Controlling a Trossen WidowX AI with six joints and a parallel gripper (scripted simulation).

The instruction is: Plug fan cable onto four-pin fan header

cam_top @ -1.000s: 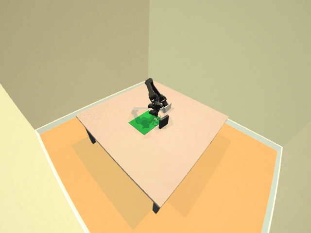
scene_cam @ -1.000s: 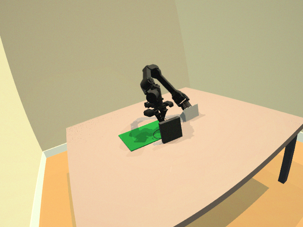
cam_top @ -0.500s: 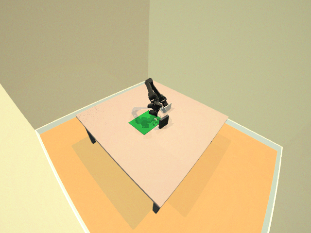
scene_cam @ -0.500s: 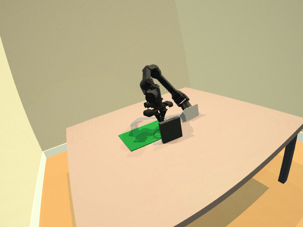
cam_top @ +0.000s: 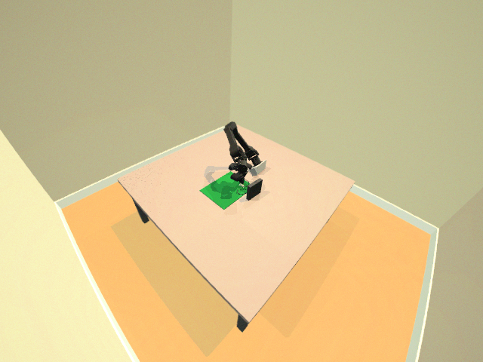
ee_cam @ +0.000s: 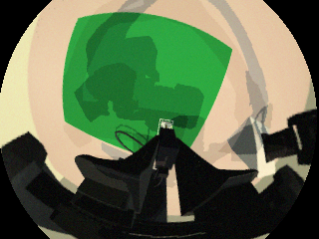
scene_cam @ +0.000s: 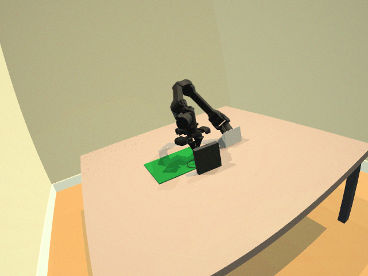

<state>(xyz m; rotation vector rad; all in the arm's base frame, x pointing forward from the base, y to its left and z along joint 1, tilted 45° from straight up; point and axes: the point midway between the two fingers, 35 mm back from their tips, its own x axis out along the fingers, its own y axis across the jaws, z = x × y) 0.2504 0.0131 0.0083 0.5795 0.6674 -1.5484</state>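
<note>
Now: gripper tip 1 cm to the right of the dark plug and 1 cm below it. From my gripper tip the other things lie so: black square fan (3 cm ahead, 12 cm to the left, 1 cm above); green board (8 cm ahead, 6 cm to the right, 6 cm below).
</note>
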